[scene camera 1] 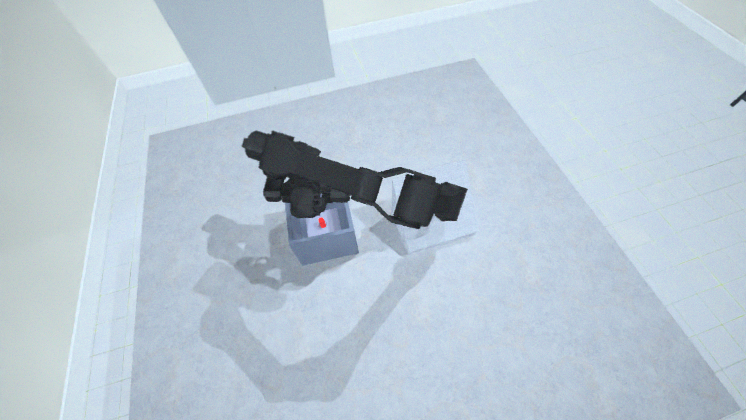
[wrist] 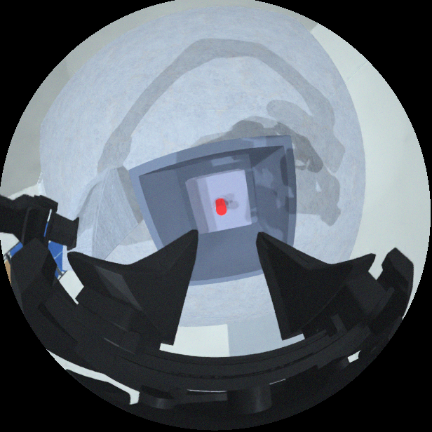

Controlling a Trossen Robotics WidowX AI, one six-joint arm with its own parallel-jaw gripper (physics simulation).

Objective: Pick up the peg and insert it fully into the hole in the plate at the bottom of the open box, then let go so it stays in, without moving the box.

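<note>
The red peg (scene camera 1: 322, 222) (wrist: 221, 206) stands roughly upright on the pale plate (scene camera 1: 313, 228) (wrist: 240, 185) at the bottom of the open blue-grey box (scene camera 1: 326, 247) (wrist: 215, 262). The hole is hidden under the peg, so how deep the peg sits cannot be read exactly. My gripper (wrist: 227, 236) is open and empty. It is above the box, and in the wrist view the peg shows beyond the gap between the fingertips. In the scene view the arm hides the fingertips and the far rim of the box.
A pale slab (scene camera 1: 454, 229) lies under the arm's base, right of the box. The arm (scene camera 1: 334, 174) reaches over from the base. A tall grey panel (scene camera 1: 261, 46) stands at the back. Shadows of the arm fall on the mat (scene camera 1: 495, 323) around the box.
</note>
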